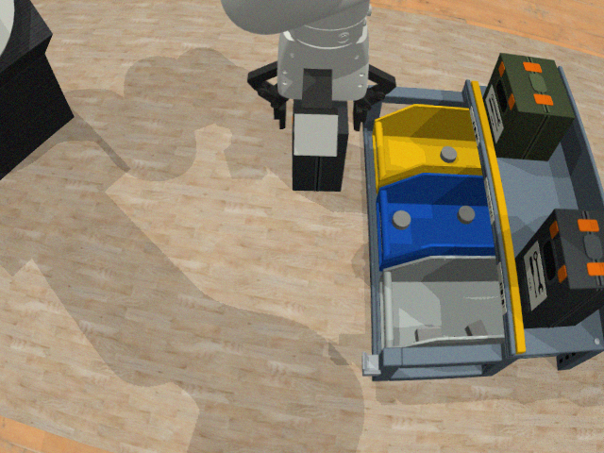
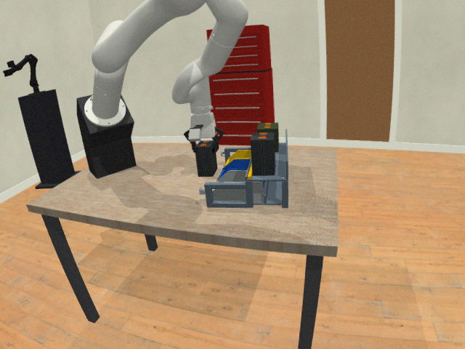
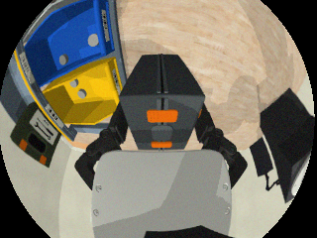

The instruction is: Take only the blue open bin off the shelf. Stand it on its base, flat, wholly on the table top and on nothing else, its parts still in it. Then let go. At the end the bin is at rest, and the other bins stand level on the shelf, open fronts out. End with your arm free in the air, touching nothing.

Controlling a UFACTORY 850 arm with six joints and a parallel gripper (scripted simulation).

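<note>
Now: hand 4 cm above the black case. From my hand the other things lie so: yellow bin: 16 cm ahead, 2 cm to the right, 6 cm below; green case: 26 cm ahead, 3 cm to the right, 4 cm above; blue open bin: 15 cm ahead, 13 cm to the right, 6 cm below.
</note>
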